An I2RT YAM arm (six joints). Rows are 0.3 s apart.
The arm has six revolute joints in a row. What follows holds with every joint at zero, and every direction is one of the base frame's. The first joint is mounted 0.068 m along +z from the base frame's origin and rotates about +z. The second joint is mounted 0.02 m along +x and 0.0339 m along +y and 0.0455 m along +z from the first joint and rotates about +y. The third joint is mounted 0.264 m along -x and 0.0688 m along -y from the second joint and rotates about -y. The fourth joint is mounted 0.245 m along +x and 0.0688 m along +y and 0.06 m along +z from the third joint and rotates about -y. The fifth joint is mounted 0.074 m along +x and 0.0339 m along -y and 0.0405 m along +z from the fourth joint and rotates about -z. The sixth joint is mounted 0.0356 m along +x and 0.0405 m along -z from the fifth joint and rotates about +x. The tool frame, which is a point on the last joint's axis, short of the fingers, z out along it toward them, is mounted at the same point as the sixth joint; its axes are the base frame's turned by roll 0, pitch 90 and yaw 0 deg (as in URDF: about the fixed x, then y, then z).
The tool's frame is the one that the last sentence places.
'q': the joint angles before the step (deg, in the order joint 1, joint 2, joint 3, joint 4, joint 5, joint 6). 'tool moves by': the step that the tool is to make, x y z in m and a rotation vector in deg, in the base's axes. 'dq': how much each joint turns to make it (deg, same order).
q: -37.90 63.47 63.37 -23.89 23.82 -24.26
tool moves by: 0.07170 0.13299 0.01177 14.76 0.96 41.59
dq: 32.87 5.41 9.39 -12.41 -14.05 7.65
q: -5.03 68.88 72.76 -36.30 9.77 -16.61
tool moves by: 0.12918 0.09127 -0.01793 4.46 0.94 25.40
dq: 14.08 27.60 19.94 7.03 -11.94 -2.37
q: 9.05 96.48 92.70 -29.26 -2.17 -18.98
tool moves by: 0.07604 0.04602 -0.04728 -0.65 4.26 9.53
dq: 3.69 19.70 16.27 -1.14 -4.86 -3.25
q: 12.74 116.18 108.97 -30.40 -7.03 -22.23
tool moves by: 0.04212 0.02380 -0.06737 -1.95 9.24 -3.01
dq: 1.76 14.85 11.08 -5.35 3.34 3.42
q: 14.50 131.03 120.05 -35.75 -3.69 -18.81
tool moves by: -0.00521 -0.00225 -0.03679 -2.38 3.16 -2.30
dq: 0.09 0.01 -7.29 3.68 2.71 0.79
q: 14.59 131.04 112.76 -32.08 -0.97 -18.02
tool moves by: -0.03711 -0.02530 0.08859 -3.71 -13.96 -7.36
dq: -1.14 -15.41 -8.14 5.44 9.31 -0.69
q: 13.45 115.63 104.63 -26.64 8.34 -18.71
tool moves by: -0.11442 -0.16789 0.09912 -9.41 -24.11 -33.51
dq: -21.40 -30.08 -22.96 17.56 15.63 -4.22
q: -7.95 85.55 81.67 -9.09 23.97 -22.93
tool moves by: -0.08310 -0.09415 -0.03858 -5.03 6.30 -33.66
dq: -18.57 -9.43 -15.84 3.56 16.28 -3.09
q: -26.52 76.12 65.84 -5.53 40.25 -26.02
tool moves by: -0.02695 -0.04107 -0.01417 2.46 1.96 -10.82
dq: -9.06 0.96 -0.89 -2.47 1.34 2.10
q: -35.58 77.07 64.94 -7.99 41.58 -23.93
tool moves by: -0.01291 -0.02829 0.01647 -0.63 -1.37 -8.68
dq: -5.29 2.56 5.64 -3.02 3.06 2.05
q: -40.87 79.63 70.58 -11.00 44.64 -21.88
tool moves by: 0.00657 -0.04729 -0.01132 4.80 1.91 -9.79
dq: -4.83 10.27 9.74 -8.41 3.62 5.87
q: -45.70 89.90 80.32 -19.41 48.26 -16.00
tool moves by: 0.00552 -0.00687 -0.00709 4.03 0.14 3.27
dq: -0.44 2.21 2.03 -3.26 -4.57 0.62
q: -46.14 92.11 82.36 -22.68 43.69 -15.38
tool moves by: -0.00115 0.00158 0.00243 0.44 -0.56 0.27
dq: 0.00 -0.35 0.35 -1.05 -0.61 0.62
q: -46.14 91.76 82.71 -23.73 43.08 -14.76
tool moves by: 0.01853 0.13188 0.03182 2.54 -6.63 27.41
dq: 19.80 -15.70 -7.21 -5.53 -9.59 1.39
